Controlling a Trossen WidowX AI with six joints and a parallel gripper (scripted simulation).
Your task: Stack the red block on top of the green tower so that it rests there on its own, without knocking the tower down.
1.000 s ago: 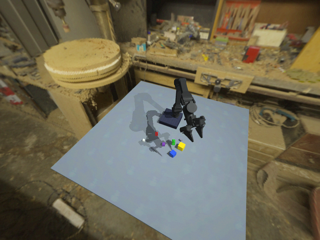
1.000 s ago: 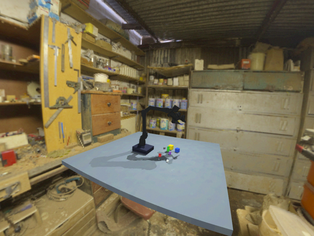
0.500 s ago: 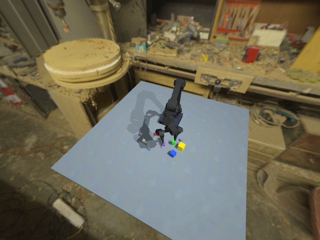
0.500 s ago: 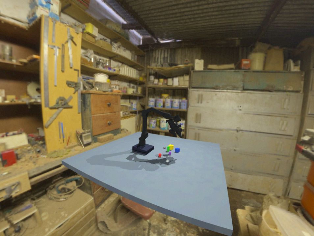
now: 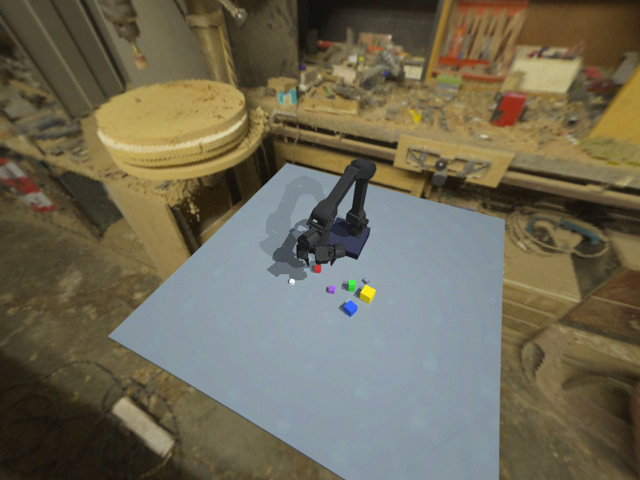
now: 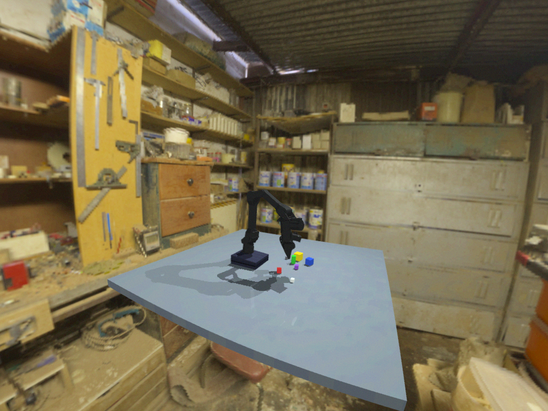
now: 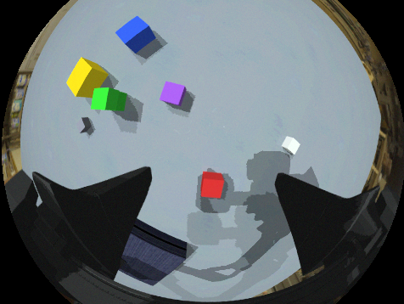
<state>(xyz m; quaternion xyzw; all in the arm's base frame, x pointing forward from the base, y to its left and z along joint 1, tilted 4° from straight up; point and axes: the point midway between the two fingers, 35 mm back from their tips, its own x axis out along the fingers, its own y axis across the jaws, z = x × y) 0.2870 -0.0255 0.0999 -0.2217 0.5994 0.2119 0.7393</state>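
Right now my gripper tip is 30 mm past the red block, 30 mm to the left of it and 80 mm above it. Also, from my gripper tip: blue block: 70 mm ahead, 180 mm to the left, 80 mm below; small white block: 80 mm ahead, 90 mm to the right, 90 mm below; purple block: 30 mm ahead, 70 mm to the left, 80 mm below.
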